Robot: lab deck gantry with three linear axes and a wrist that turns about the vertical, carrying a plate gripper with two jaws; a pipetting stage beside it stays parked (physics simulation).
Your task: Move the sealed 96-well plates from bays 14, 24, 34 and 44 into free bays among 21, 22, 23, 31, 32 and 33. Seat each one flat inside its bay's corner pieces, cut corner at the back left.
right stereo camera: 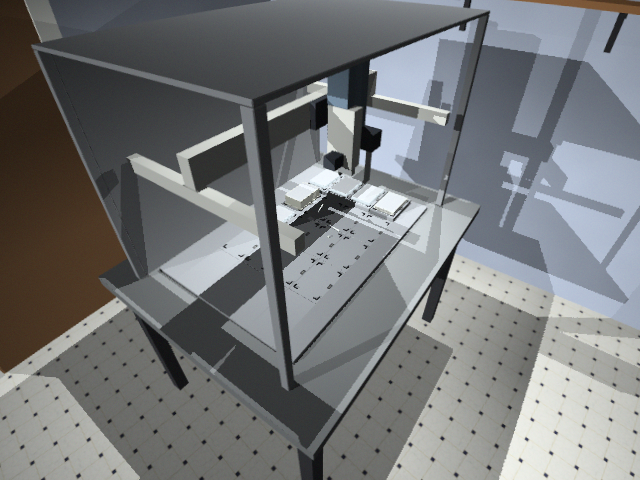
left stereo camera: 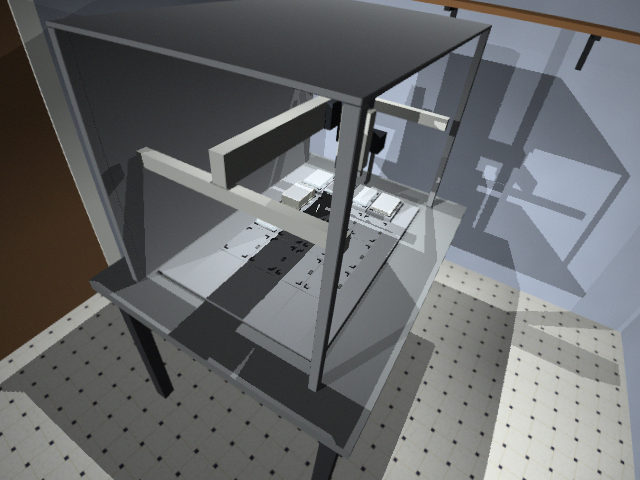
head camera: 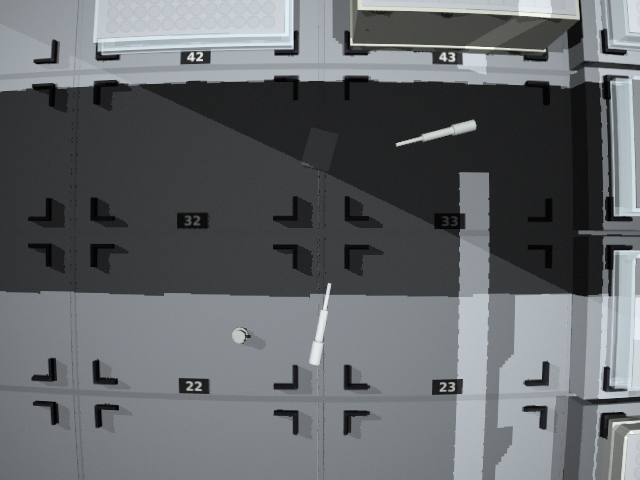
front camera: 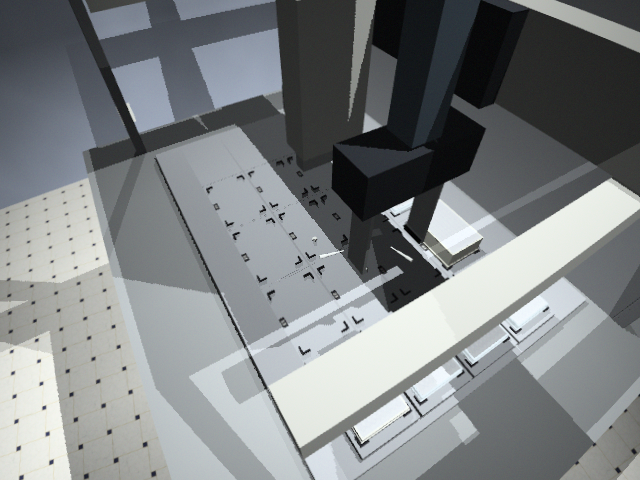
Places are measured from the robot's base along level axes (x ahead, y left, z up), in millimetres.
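Pixels of known places: gripper, fingertip midpoint: (right stereo camera: 353,177) (front camera: 386,249); robot's base, link origin: (right stereo camera: 316,299) (front camera: 208,189).
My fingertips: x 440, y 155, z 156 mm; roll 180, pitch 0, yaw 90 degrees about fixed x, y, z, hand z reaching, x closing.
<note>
For each thing: its top centre in the pictures, then the offset to it from my fingertips. "spot": a spot on its surface instead.
- clear-sided plate, surface spot: (head camera: 193,18) spot: dy +181, dx -209, dz -142 mm
- tall beige box, top centre: (front camera: 446,225) (left stereo camera: 298,191) (right stereo camera: 302,191) dy +209, dx -48, dz -114 mm
- white stick, top centre: (head camera: 437,132) dy +110, dx -58, dz -148 mm
- small white knob, top centre: (head camera: 239,336) dy -17, dx -181, dz -152 mm
My gripper (front camera: 390,255) hangs over the deck in the front view, its two jaws apart with no plate between them; they do not show in the head view. The sealed plates of bays 14 (front camera: 381,418) (right stereo camera: 391,203), 24 (front camera: 438,381) (head camera: 623,320), 34 (front camera: 485,347) (head camera: 622,147) and 44 (front camera: 528,312) (head camera: 631,20) sit in the right column, partly cut off in the head view. Bays 32 (head camera: 180,155), 33 (head camera: 392,191), 22 (head camera: 155,330) and 23 (head camera: 403,335) hold no plates. Cut corners cannot be told.
A clear-sided plate (head camera: 193,18) stands in bay 42, a tall beige box (head camera: 454,28) (front camera: 454,232) in bay 43. One white stick (head camera: 436,133) lies in bay 33, another (head camera: 319,325) between bays 22 and 23. A small white knob (head camera: 240,335) is in bay 22. A pale beam (front camera: 449,320) crosses the front view.
</note>
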